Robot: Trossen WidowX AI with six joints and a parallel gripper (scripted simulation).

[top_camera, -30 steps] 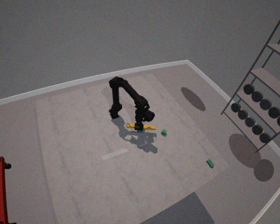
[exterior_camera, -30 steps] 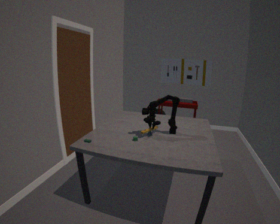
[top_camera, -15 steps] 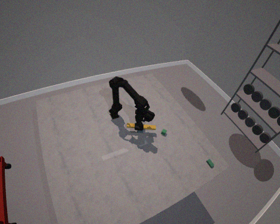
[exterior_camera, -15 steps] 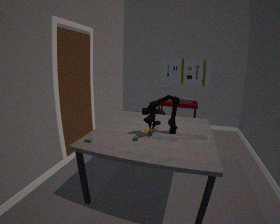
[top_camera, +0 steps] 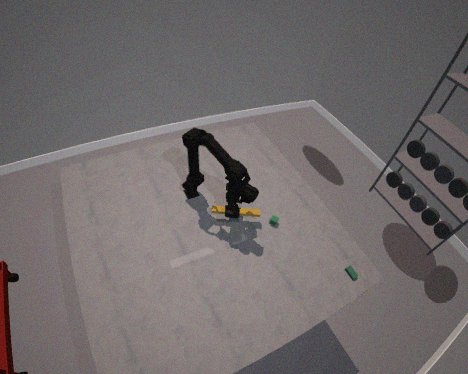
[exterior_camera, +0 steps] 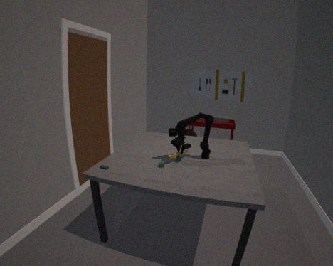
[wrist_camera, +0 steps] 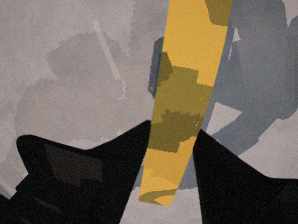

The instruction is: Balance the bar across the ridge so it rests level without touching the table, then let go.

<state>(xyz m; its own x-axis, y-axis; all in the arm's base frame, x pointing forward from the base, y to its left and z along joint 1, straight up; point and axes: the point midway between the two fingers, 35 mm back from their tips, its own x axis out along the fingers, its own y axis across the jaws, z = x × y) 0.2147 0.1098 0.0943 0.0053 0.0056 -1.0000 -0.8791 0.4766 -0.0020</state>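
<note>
Now: gripper tip 2 cm to the right of the yellow bar and 1 cm short of it. From my gripper tip the other things lie so: green cube 19 cm to the left, 11 cm ahead, 4 cm below; flat green block 53 cm ahead, 39 cm to the left, 5 cm below.
</note>
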